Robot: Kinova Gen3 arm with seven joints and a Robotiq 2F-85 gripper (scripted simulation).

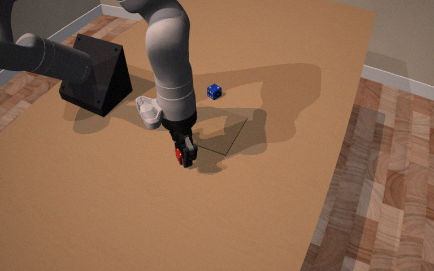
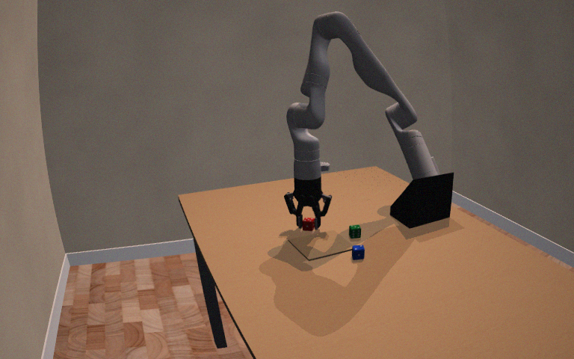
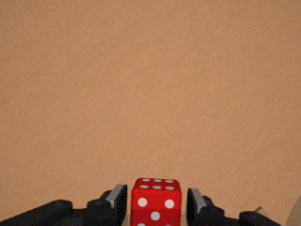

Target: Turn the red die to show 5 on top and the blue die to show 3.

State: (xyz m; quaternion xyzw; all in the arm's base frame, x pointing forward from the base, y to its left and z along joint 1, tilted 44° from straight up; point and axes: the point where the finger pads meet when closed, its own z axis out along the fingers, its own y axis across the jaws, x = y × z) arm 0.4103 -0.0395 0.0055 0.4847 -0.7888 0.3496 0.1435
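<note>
The red die is right at my hand. The rest, counted from my hand: thin tan mat: 1 cm behind, 12 cm to the left, 2 cm below; blue die: 8 cm behind, 23 cm to the left; green die: 11 cm behind, 10 cm to the left.
</note>
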